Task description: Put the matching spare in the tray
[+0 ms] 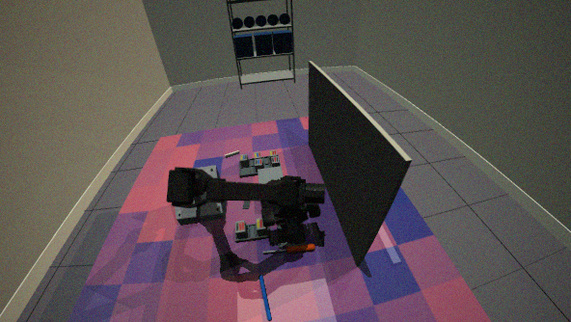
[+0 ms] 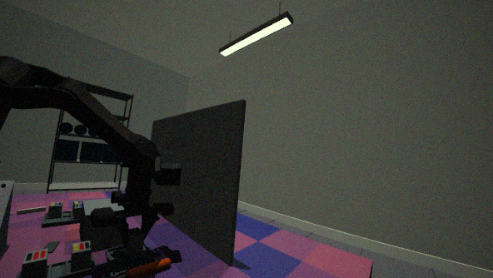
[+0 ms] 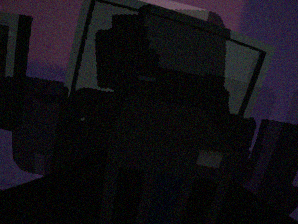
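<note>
My gripper tip is now 30 mm above the grey-floored tray. From my gripper tip the other things lie so: grey mounted unit 40 mm behind, 190 mm to the left, 10 mm above; then dark panel 200 mm ahead, 170 mm to the left, 190 mm above; then blue pen 130 mm behind, 210 mm to the right, 30 mm below.
</note>
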